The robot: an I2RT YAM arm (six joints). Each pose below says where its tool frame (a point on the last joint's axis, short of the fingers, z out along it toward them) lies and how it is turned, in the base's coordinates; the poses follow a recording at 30 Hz.
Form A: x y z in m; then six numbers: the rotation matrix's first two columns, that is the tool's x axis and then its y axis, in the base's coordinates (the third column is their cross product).
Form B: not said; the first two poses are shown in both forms.
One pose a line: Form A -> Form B
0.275 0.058 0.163 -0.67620 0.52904 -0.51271 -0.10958 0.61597 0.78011 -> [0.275 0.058 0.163], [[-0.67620 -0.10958 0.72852], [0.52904 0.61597 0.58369], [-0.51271 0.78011 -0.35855]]
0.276 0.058 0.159 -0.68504 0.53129 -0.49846 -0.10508 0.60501 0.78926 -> [0.276 0.058 0.159], [[-0.68504 -0.10508 0.72090], [0.53129 0.60501 0.59305], [-0.49846 0.78926 -0.35863]]
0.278 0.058 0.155 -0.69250 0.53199 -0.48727 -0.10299 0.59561 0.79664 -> [0.278 0.058 0.155], [[-0.69250 -0.10299 0.71403], [0.53199 0.59561 0.60186], [-0.48727 0.79664 -0.35767]]
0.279 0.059 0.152 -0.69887 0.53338 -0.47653 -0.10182 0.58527 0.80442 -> [0.279 0.059 0.152], [[-0.69887 -0.10182 0.70796], [0.53338 0.58527 0.61071], [-0.47653 0.80442 -0.35472]]
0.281 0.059 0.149 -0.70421 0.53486 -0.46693 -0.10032 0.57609 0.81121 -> [0.281 0.059 0.149], [[-0.70421 -0.10032 0.70288], [0.53486 0.57609 0.61810], [-0.46693 0.81121 -0.35203]]
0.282 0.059 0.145 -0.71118 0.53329 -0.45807 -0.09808 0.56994 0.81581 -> [0.282 0.059 0.145], [[-0.71118 -0.09808 0.69614], [0.53329 0.56994 0.62512], [-0.45807 0.81581 -0.35302]]
